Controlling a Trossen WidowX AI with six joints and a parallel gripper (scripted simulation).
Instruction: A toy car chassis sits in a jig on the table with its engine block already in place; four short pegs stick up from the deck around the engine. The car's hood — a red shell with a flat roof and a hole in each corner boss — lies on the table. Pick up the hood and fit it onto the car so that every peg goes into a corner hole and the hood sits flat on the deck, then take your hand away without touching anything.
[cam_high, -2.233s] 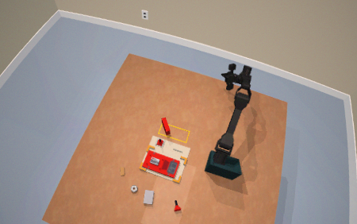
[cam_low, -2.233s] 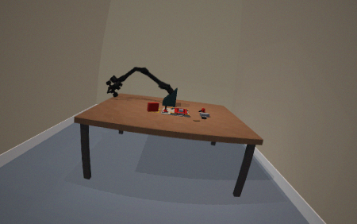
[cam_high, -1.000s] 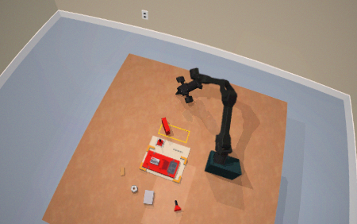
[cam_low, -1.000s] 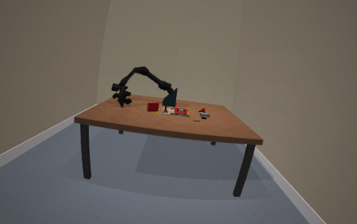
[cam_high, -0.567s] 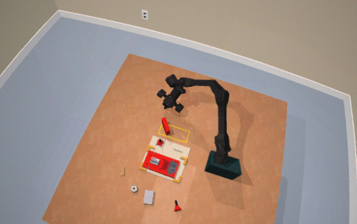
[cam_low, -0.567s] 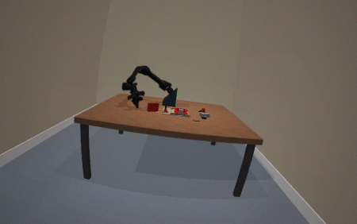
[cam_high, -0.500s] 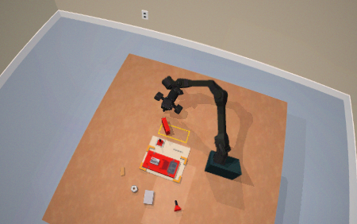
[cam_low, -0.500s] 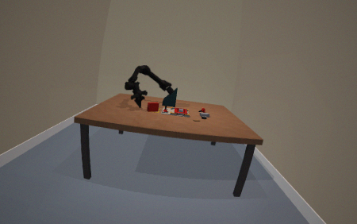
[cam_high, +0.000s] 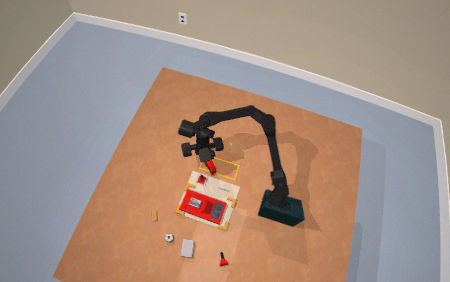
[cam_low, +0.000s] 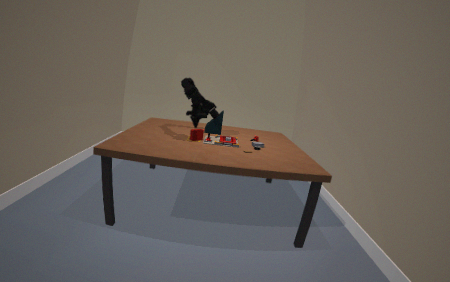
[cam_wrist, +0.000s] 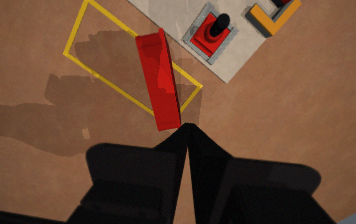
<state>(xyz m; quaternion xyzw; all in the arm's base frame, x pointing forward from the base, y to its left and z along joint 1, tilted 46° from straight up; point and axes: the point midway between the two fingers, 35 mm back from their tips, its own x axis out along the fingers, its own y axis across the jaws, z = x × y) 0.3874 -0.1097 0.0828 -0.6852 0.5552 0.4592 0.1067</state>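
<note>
Now: the red hood 50 mm below my gripper tip, 40 mm behind it and 10 mm to the left of it. The rest, counted from my gripper tip: tan block (330 mm to the left, 130 mm ahead, 80 mm below).
</note>
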